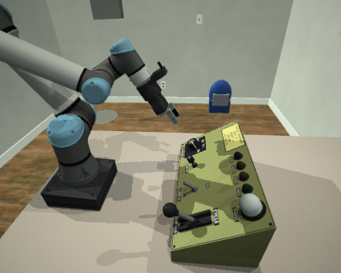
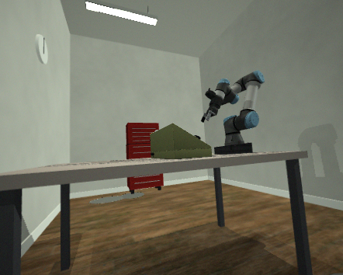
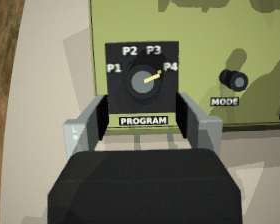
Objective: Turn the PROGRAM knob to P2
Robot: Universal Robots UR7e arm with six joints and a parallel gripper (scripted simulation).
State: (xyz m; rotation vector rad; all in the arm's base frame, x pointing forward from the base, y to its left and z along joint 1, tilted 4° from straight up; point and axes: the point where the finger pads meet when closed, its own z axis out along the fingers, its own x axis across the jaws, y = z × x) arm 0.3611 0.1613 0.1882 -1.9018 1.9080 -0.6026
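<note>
The mode knob is 120 mm to the right of my hand, 120 mm below it and 70 mm ahead of it. From my hand the other things lie so: olive console (190 mm to the right, 150 mm below, 110 mm ahead); check toggle (240 mm to the right, 130 mm below, 70 mm ahead); ball-handled lever (360 mm to the right, 120 mm below, 40 mm ahead).
</note>
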